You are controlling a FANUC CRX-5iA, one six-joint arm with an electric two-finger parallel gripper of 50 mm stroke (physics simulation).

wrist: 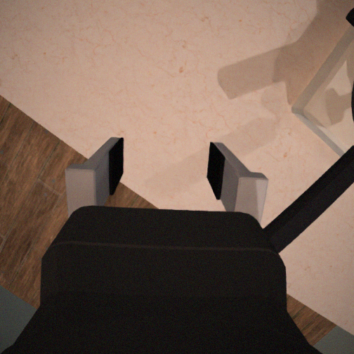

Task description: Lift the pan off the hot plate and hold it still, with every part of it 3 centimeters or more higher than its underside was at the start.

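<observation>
The pan's black handle [312, 199] shows at the right, running diagonally from the right edge down to behind the gripper body. A small dark part of the pan shows at the right edge; the rest of it is out of view. The hot plate [322, 132], a pale square-cornered block, shows in part at the upper right. My gripper [165, 157] is open and empty, its fingers left of the handle. The handle is not between the fingers, and its near end is hidden by the gripper body.
A pale speckled table top [125, 65] reaches under the fingers, with its edge running diagonally from the left to the lower right. Brown wood floor [30, 165] lies beyond the edge. Shadows fall on the table at the upper right. A dark object [350, 17] shows at the upper right corner.
</observation>
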